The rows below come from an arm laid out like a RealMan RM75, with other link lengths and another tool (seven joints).
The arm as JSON. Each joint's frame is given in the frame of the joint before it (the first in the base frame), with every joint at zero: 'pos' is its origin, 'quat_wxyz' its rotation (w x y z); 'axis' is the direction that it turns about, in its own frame. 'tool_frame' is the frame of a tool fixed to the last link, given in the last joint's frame.
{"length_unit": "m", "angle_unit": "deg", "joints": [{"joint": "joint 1", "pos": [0.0, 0.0, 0.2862], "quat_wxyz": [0.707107, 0.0, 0.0, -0.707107], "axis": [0.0, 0.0, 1.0]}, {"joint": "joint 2", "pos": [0.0, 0.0, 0.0], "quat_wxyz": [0.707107, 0.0, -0.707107, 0.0], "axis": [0.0, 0.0, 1.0]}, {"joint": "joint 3", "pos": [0.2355, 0.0, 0.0], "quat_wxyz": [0.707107, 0.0, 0.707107, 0.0], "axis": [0.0, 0.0, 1.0]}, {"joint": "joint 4", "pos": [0.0, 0.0, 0.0], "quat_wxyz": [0.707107, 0.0, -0.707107, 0.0], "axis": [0.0, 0.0, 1.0]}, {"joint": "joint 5", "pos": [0.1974, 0.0, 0.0], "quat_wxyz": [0.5, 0.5, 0.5, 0.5], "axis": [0.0, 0.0, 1.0]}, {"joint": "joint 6", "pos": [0.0, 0.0, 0.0], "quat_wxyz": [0.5, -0.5, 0.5, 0.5], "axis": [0.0, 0.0, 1.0]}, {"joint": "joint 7", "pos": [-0.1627, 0.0, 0.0], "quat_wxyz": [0.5, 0.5, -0.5, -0.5], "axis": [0.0, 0.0, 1.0]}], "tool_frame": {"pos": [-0.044, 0.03, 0.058], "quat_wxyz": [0.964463, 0.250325, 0.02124, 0.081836]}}
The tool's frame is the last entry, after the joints.
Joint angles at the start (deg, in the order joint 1, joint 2, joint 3, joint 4, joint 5, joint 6, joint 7):
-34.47 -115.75 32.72 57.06 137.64 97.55 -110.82
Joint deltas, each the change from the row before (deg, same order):
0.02 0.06 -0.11 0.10 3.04 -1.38 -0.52
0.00 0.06 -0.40 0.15 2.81 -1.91 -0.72
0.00 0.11 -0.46 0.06 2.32 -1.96 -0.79
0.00 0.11 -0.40 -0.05 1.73 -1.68 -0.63
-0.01 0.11 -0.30 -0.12 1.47 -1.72 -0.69
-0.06 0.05 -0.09 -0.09 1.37 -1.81 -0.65
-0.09 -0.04 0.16 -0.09 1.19 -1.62 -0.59
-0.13 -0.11 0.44 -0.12 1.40 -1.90 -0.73
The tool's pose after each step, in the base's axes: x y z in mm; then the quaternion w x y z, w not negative. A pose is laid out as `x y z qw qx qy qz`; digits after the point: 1 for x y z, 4 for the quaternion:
-267.5 304.4 38.0 0.3897 -0.8690 -0.3027 0.0353
-279.6 307.3 40.8 0.4044 -0.8585 -0.3094 0.0605
-290.5 310.8 44.2 0.4197 -0.8468 -0.3166 0.0812
-299.0 313.9 47.2 0.4324 -0.8365 -0.3224 0.0965
-306.7 317.1 50.0 0.4447 -0.8262 -0.3279 0.1097
-313.8 320.8 52.5 0.4569 -0.8165 -0.3311 0.1224
-319.3 324.0 54.0 0.4665 -0.8088 -0.3322 0.1337
-325.4 327.4 55.1 0.4765 -0.8007 -0.3318 0.1474

